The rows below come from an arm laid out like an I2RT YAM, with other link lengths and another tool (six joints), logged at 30 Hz.
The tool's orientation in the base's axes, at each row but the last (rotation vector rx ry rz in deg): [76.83 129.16 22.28]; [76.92 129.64 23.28]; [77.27 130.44 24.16]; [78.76 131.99 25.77]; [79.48 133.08 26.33]
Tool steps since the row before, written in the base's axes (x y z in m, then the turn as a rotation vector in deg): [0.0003 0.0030 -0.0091 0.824 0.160 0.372]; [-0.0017 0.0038 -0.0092 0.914 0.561 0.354]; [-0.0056 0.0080 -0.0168 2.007 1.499 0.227]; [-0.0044 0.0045 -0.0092 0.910 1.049 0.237]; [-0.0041 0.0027 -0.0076 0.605 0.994 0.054]
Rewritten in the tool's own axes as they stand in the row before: [0.0049 -0.0026 0.0078 -0.287 0.862 0.131]; [0.0063 -0.0038 0.0069 0.034 1.111 0.199]; [0.0132 -0.0084 0.0115 0.435 2.303 0.912]; [0.0076 -0.0056 0.0060 0.499 1.278 0.321]; [0.0054 -0.0054 0.0048 0.612 0.936 0.326]
